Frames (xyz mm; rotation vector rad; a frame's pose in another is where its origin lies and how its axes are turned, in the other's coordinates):
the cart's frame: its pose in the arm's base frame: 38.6 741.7 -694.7 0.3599 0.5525 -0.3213
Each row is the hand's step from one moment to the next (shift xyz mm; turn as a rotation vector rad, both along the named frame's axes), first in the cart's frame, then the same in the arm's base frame.
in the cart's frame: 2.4 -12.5 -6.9 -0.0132 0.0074 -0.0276
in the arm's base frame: -6.0 -8.7 -9.9 -0.0201 0.0206 -0.0127
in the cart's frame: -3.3 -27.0 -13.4 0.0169 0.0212 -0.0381
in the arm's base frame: -19.2 -17.8 -15.3 0.0047 0.0312 -0.0345
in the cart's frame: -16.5 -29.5 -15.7 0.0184 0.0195 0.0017
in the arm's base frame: -31.8 -16.5 -10.4 0.0231 0.0130 -0.0042
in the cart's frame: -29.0 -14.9 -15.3 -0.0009 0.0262 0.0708
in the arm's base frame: -36.0 -1.2 0.5 0.0412 -0.0058 0.0630
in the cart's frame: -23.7 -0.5 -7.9 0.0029 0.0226 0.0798
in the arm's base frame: -22.8 7.5 6.9 0.0469 -0.0135 0.0671
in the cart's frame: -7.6 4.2 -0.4 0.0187 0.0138 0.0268
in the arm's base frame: -4.7 5.4 5.0 0.0324 -0.0025 0.0141
